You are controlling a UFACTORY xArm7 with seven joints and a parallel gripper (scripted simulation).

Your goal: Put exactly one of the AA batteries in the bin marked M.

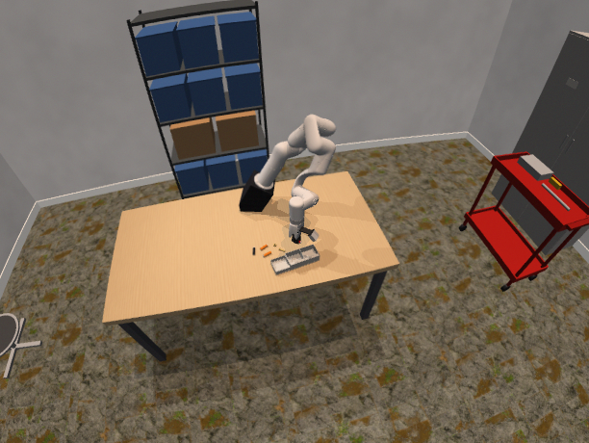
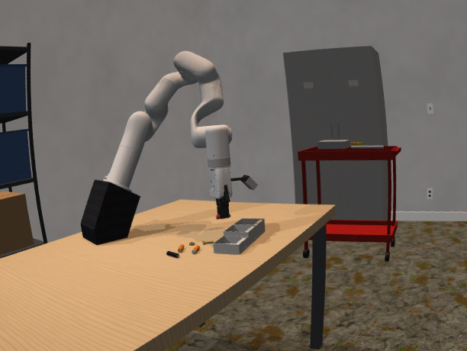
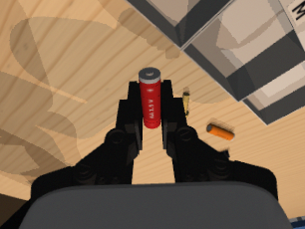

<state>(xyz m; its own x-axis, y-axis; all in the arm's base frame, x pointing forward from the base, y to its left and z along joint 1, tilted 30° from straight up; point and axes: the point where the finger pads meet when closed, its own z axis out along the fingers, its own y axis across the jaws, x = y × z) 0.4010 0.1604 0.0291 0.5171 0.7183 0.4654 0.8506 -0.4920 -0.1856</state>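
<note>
Now: hand 8 cm short of the bin tray, 2 cm to the left of it and 7 cm above it. The rest, counted from my hand: brass bolt 1 cm behind, 9 cm to the right, 8 cm below; then brass nut 4 cm behind, 12 cm to the right, 9 cm below; then red AA battery 2 cm below.
</note>
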